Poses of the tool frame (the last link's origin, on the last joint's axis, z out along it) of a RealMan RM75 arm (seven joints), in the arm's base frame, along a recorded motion.
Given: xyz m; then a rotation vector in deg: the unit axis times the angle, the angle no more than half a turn.
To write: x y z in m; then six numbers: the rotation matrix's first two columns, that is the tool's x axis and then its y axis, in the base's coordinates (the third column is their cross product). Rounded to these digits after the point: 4 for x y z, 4 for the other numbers.
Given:
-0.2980, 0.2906, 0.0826, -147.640, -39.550, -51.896
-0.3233, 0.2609, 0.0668, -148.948, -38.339, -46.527
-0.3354, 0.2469, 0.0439, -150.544, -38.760, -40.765
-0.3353, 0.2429, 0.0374, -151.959, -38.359, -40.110
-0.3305, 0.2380, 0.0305, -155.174, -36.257, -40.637
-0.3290, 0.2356, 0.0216, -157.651, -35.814, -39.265
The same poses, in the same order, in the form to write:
-0.2980, 0.2906, 0.0826, 0.6817, 0.3341, 0.6509, 0.5390, -0.8309, -0.1381
-0.3233, 0.2609, 0.0668, 0.7264, 0.3341, 0.6006, 0.5256, -0.8331, -0.1723
-0.3354, 0.2469, 0.0439, 0.7619, 0.3554, 0.5416, 0.5230, -0.8308, -0.1905
-0.3353, 0.2429, 0.0374, 0.7705, 0.3567, 0.5282, 0.5118, -0.8402, -0.1791
-0.3305, 0.2380, 0.0305, 0.7847, 0.3422, 0.5169, 0.4747, -0.8680, -0.1459
-0.3290, 0.2356, 0.0216, 0.7988, 0.3466, 0.4917, 0.4579, -0.8805, -0.1232

